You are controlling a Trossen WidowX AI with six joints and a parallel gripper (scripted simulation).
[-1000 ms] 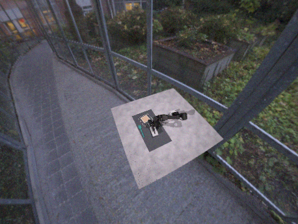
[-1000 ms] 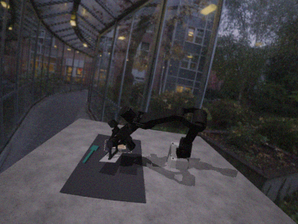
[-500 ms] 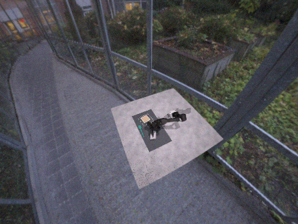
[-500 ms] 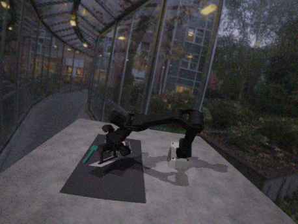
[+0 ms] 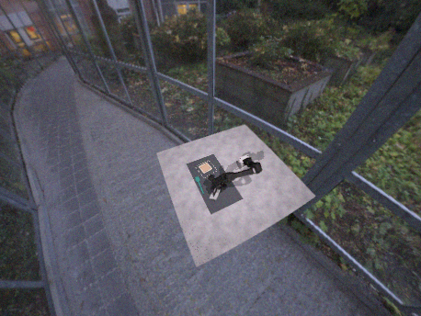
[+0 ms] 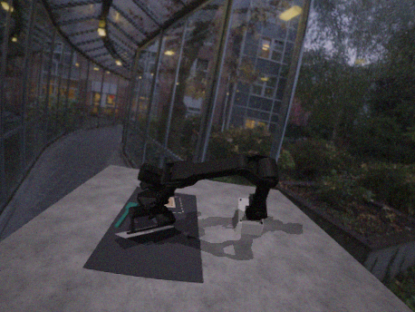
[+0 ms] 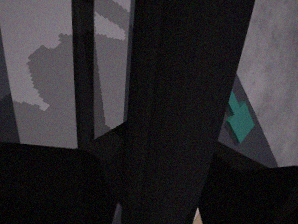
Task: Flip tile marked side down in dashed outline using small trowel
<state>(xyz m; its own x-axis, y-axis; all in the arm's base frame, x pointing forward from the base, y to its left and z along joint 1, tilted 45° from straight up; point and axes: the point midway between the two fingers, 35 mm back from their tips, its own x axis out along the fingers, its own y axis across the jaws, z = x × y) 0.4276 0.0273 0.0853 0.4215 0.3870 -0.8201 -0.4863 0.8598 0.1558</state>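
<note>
My gripper tip is now 100 mm to the left of the dark mat, 90 mm above it and 40 mm past it. Also, from my gripper tip: cream tile 270 mm to the right, 60 mm below, 50 mm behind; then green trowel 130 mm to the right, 90 mm ahead, 60 mm below.
</note>
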